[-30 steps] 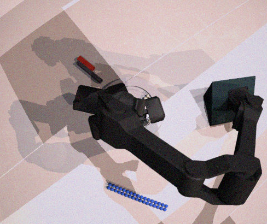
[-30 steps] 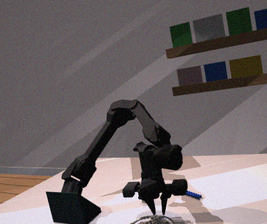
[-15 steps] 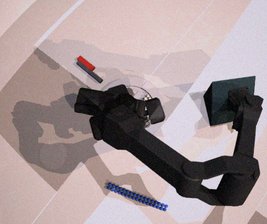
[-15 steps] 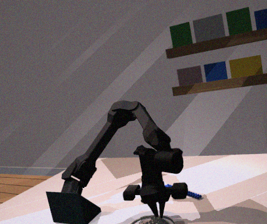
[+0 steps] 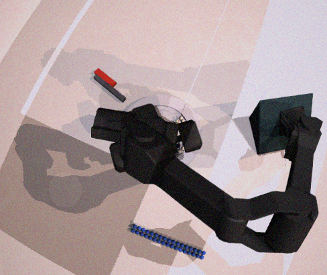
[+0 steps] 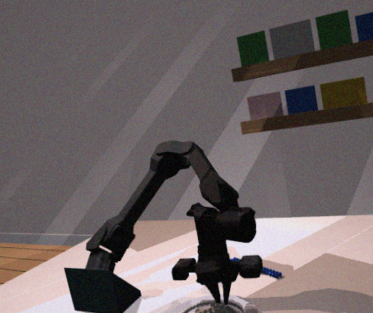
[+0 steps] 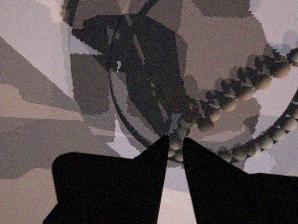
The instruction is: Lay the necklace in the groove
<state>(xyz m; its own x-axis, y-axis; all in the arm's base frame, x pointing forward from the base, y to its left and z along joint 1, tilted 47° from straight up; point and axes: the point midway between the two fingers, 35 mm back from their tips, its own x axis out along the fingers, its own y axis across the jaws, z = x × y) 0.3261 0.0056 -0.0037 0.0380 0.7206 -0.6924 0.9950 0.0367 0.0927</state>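
The round bead board lies 50 mm to the right of my gripper tip, 10 mm below it and 10 mm behind it. Also, from my gripper tip: small beige cube 130 mm to the left, 90 mm behind; grey block 220 mm to the right, 100 mm ahead, 10 mm below.
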